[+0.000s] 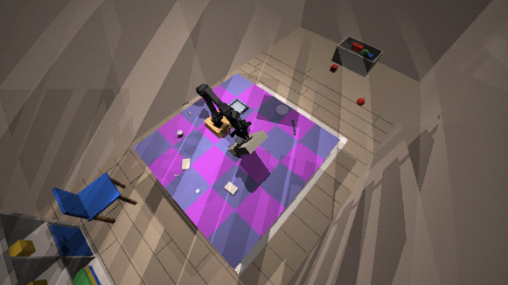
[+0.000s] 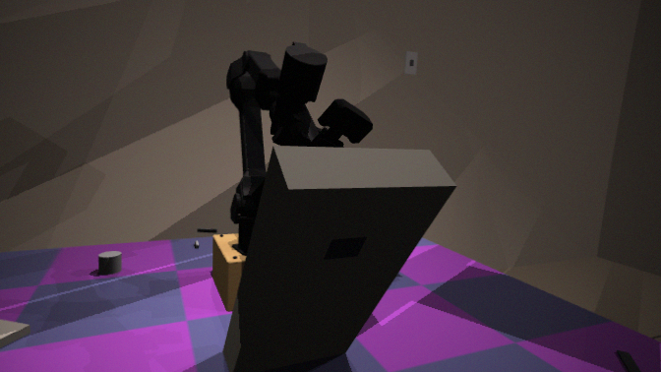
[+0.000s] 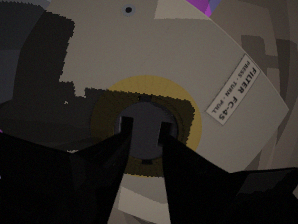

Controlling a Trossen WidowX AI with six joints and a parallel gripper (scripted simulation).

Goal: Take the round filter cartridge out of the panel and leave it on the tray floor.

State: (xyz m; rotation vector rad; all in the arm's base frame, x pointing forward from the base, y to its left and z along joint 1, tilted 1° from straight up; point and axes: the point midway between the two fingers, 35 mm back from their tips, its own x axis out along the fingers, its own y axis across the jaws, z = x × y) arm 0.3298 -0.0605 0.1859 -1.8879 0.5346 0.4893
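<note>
Now: gripper tip 20 mm short of the round grey filter cartridge and 10 mm above it. The rest, counted from my gripper tip: tan service panel: 30 mm behind, 90 mm below; grey tray: 380 mm behind, 360 mm to the left, 250 mm below.
</note>
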